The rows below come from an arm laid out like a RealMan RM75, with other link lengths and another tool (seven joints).
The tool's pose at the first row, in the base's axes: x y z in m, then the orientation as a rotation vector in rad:
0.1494 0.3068 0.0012 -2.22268 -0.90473 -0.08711
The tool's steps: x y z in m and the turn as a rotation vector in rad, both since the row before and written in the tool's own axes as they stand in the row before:
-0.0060 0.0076 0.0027 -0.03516 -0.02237 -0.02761
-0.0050 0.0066 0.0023 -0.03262 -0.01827 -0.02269
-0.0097 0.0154 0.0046 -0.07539 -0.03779 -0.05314
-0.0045 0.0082 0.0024 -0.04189 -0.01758 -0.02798
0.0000 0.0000 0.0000 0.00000 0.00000 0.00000
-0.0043 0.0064 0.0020 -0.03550 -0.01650 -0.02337
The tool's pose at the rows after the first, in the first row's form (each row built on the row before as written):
0.1492 0.3013 -0.0072 -2.24800 -0.95298 -0.09185
0.1495 0.2964 -0.0142 -2.27174 -0.99351 -0.09778
0.1523 0.2852 -0.0290 -2.32349 -1.08701 -0.11714
0.1549 0.2792 -0.0361 -2.35105 -1.13623 -0.13153
0.1549 0.2792 -0.0361 -2.35105 -1.13623 -0.13153
0.1567 0.2739 -0.0418 -2.37458 -1.17871 -0.14193

